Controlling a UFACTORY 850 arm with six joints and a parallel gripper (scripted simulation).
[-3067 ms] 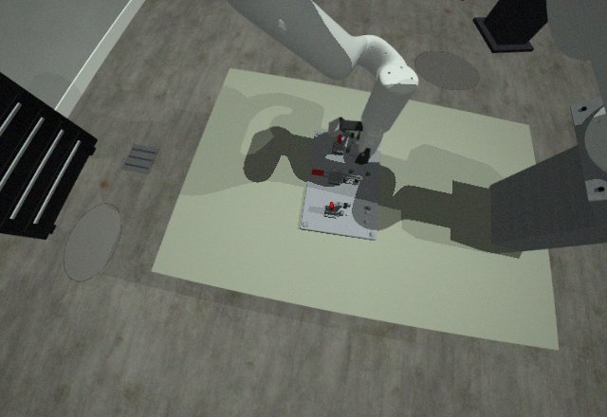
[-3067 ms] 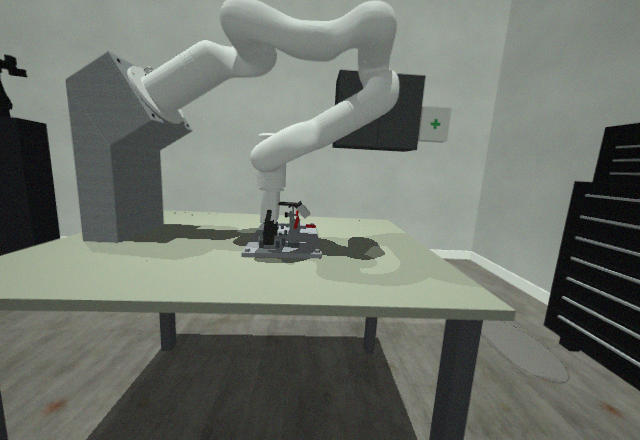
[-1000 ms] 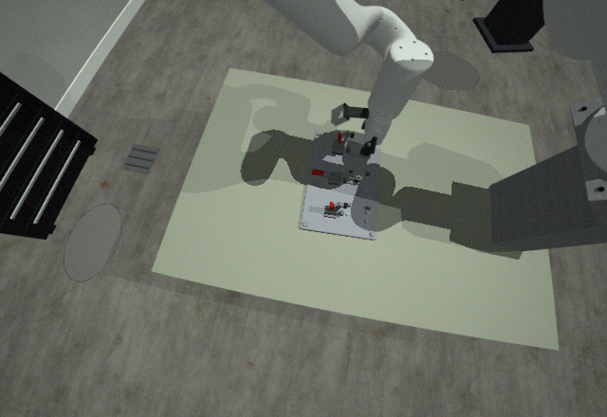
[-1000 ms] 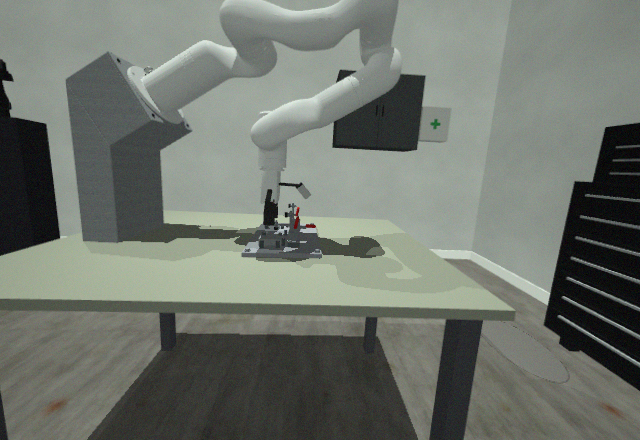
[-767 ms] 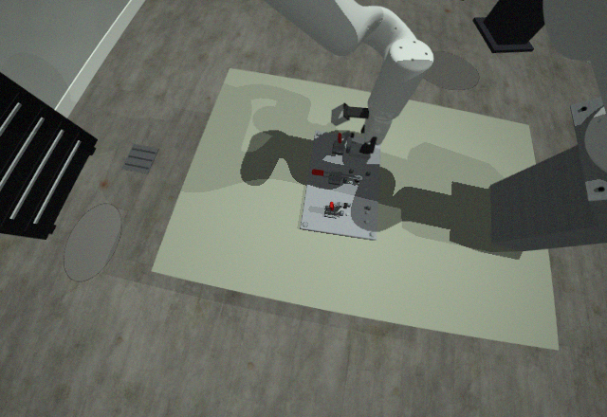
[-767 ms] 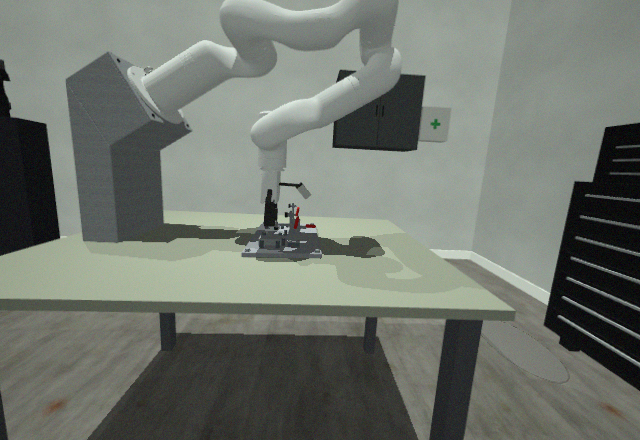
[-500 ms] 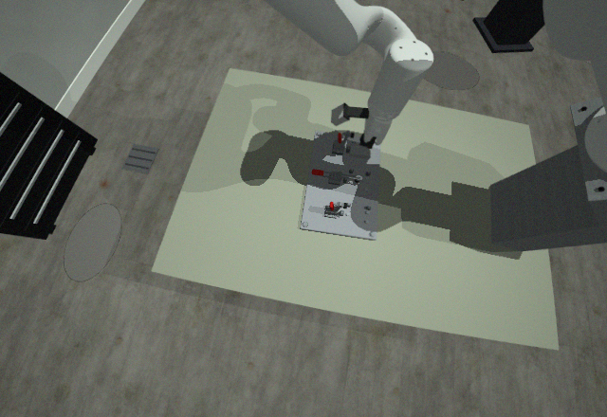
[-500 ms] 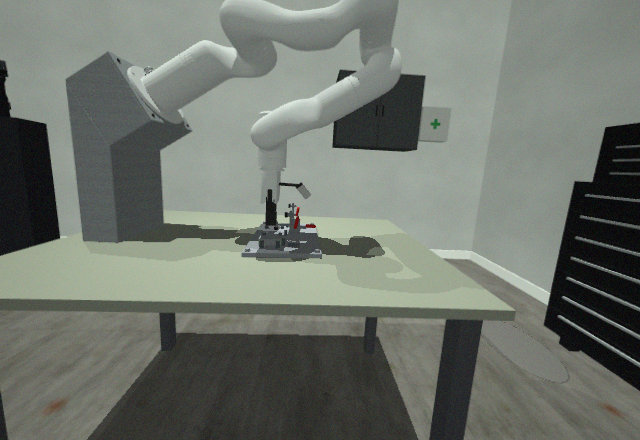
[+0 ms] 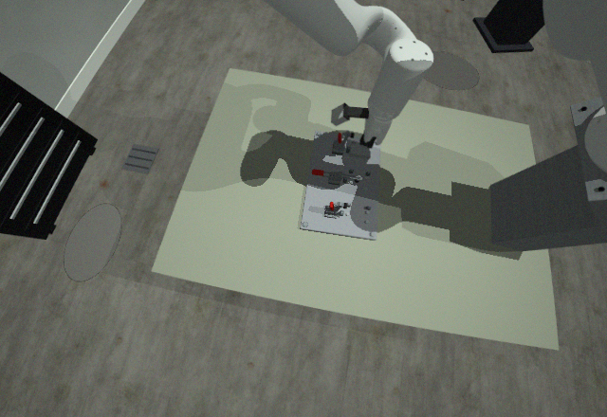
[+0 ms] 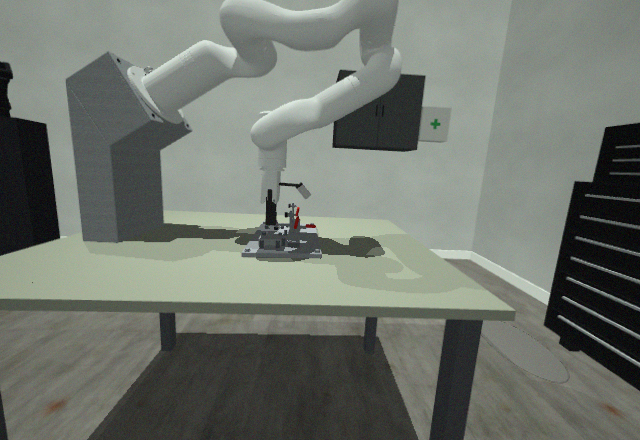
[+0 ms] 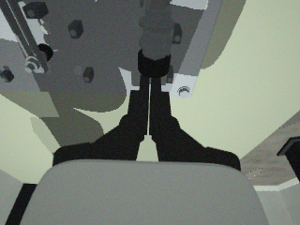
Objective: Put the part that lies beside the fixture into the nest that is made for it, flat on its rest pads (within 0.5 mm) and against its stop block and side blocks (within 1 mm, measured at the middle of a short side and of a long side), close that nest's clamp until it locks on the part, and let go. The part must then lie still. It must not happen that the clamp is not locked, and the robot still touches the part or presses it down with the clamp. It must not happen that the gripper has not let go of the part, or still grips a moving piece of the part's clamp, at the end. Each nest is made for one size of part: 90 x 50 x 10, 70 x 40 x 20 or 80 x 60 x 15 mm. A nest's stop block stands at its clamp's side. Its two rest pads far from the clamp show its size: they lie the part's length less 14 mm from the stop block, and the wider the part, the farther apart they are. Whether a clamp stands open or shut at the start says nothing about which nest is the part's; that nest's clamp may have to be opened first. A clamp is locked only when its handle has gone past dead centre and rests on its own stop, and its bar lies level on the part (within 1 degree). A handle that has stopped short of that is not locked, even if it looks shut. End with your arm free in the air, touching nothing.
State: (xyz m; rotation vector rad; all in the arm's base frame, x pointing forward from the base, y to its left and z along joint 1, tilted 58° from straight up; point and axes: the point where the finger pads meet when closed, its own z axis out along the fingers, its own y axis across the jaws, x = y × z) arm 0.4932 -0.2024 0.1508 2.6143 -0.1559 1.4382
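The grey block part is 7 cm below my hand. The rest, counted from my hand: grey fixture plate (10 cm below, 9 cm to the left, 7 cm ahead).
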